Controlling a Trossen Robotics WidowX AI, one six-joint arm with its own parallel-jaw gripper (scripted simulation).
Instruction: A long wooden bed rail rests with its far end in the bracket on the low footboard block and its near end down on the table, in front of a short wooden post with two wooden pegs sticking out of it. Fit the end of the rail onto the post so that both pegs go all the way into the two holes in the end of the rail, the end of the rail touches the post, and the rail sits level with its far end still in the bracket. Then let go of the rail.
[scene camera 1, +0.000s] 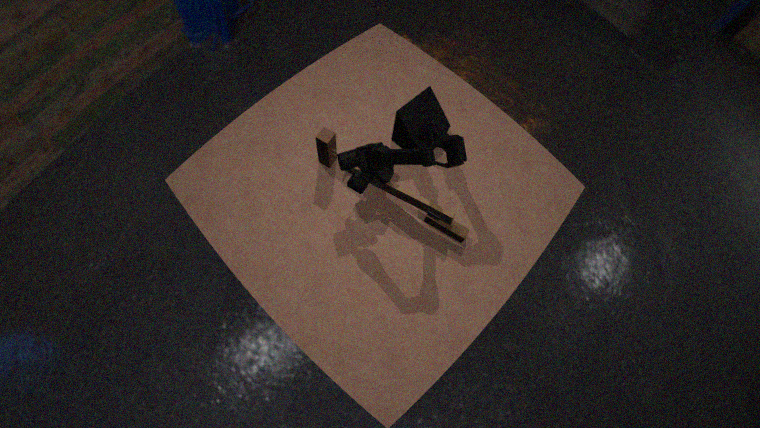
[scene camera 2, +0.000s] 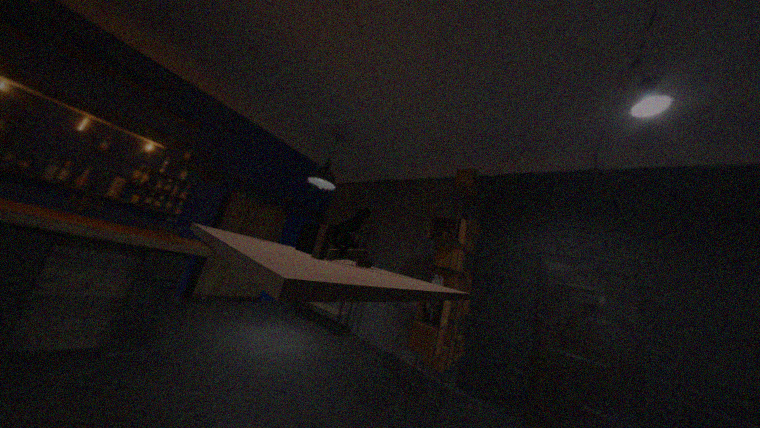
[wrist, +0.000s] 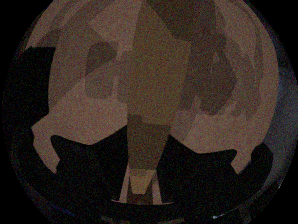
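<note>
I can see my gripper (wrist: 143, 126), and I can see a bed rail (scene camera 1: 396, 190) as well.
</note>
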